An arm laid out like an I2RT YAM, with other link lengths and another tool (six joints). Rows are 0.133 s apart.
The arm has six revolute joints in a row. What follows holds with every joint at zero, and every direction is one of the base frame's.
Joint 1 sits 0.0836 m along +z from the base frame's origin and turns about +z.
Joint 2 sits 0.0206 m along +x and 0.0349 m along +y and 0.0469 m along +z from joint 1 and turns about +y.
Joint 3 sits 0.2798 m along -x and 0.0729 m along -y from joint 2 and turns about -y.
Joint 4 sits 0.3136 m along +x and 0.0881 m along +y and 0.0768 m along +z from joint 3 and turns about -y.
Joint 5 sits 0.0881 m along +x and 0.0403 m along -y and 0.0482 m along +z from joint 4 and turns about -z.
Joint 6 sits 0.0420 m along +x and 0.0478 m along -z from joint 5 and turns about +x.
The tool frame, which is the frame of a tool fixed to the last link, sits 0.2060 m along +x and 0.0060 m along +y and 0.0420 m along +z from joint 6; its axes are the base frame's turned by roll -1.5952, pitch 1.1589 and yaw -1.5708 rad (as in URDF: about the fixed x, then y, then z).
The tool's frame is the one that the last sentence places.
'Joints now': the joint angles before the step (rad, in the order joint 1, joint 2, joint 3, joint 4, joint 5, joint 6). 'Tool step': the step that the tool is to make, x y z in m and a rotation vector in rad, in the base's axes. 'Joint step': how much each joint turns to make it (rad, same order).
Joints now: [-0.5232 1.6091 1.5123 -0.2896 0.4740 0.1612]
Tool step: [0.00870 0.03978 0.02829 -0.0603 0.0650 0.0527]
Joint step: [0.0735 -0.0397 0.0355 -0.0663 0.0505 -0.0796]
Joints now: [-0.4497 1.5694 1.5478 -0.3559 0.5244 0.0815]
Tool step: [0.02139 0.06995 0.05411 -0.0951 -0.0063 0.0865]
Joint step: [0.1395 -0.0430 0.0460 -0.0076 0.0784 -0.0753]
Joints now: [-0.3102 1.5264 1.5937 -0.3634 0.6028 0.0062]
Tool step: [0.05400 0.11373 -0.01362 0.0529 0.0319 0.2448]
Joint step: [0.1732 0.0090 0.0277 -0.0736 -0.0821 0.0228]
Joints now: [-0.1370 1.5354 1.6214 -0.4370 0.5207 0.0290]
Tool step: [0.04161 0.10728 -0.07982 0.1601 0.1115 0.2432]
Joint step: [0.1169 0.0552 -0.0229 -0.0844 -0.1782 0.0919]
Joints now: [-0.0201 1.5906 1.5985 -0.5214 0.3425 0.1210]
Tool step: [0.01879 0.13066 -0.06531 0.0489 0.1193 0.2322]
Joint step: [0.1699 0.0828 0.0029 -0.0400 -0.0831 0.0141]
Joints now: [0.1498 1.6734 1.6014 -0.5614 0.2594 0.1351]
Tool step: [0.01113 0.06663 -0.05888 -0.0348 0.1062 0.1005]
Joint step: [0.0955 0.1257 0.0536 -0.0352 0.0045 -0.0139]
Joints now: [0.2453 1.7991 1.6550 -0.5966 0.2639 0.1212]
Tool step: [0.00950 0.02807 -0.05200 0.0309 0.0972 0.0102]
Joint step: [0.0308 0.1242 0.0766 -0.0520 -0.0246 0.0549]
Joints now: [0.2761 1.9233 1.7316 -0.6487 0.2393 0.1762]
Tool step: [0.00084 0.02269 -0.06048 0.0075 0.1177 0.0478]
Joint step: [0.0123 0.1166 0.0585 -0.0523 -0.0534 -0.0028]
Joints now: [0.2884 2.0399 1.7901 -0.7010 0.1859 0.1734]
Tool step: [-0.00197 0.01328 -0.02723 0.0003 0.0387 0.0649]
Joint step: [0.0000 0.0339 -0.0108 0.0154 -0.0462 -0.0476]
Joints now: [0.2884 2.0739 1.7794 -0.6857 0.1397 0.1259]
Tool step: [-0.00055 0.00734 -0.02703 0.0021 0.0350 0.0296]
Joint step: [0.0000 0.0413 -0.0016 0.0123 -0.0262 -0.0185]
